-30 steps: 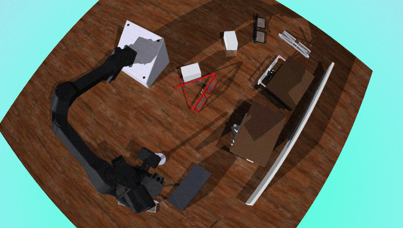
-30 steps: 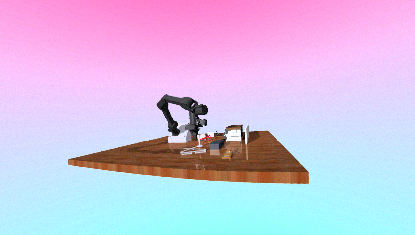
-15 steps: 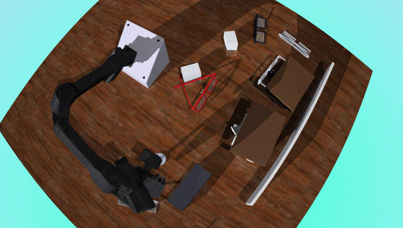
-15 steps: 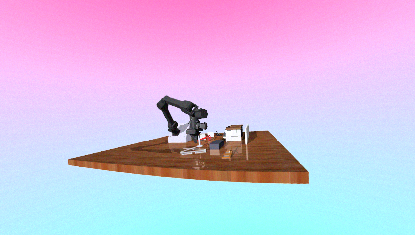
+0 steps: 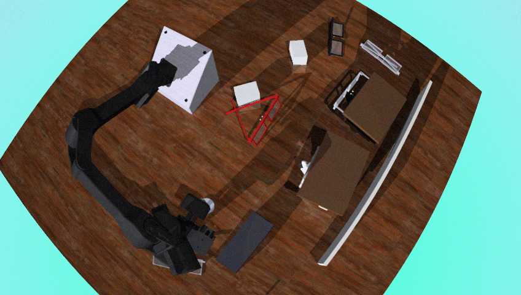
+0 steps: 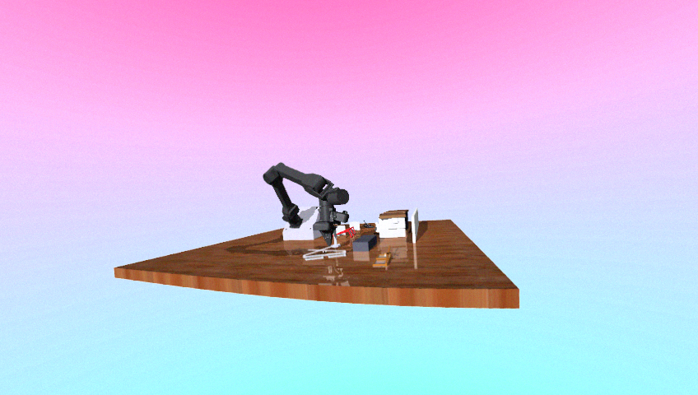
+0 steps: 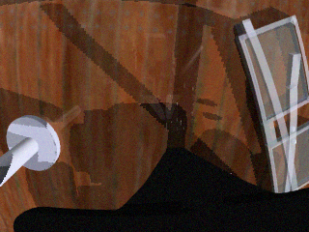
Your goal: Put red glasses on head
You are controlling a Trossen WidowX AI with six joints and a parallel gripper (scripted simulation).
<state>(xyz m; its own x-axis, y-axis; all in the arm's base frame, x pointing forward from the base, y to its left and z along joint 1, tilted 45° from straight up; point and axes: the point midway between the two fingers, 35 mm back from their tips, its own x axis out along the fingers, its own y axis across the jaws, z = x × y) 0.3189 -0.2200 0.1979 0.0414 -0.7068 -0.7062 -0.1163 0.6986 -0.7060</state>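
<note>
Now: gripper tip 130 mm short of the dark grey box and 70 mm to the right of it. Also, from my gripper tip: small white stand 90 mm to the left, 10 mm behind; then white panel 440 mm to the left, 310 mm ahead, 30 mm above.
</note>
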